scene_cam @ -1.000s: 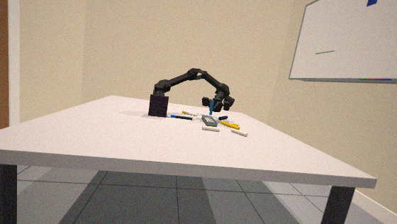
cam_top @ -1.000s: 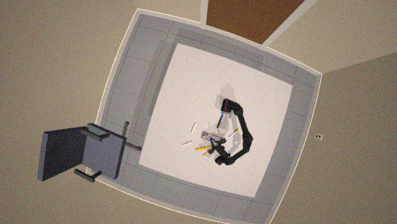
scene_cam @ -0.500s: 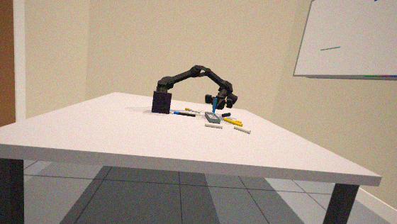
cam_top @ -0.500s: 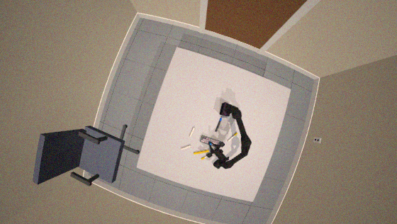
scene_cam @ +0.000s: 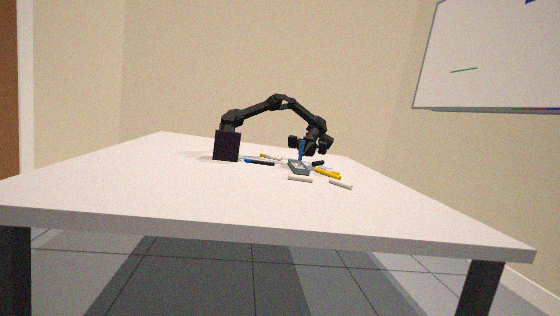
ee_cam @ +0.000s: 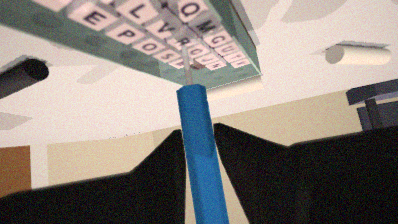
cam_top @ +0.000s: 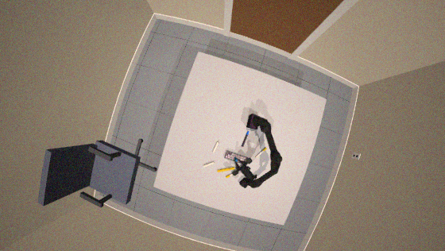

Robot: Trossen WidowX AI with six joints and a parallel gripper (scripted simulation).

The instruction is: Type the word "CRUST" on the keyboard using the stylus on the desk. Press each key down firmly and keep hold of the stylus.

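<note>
Now: gripper tip 10 mm above the blue stylus. Round my gripper tip: stylus tip: 50 mm below; blue-and-black pen: 200 mm behind, 30 mm to the left, 70 mm below; yellow pen: 130 mm ahead, 30 mm to the right, 60 mm below.
</note>
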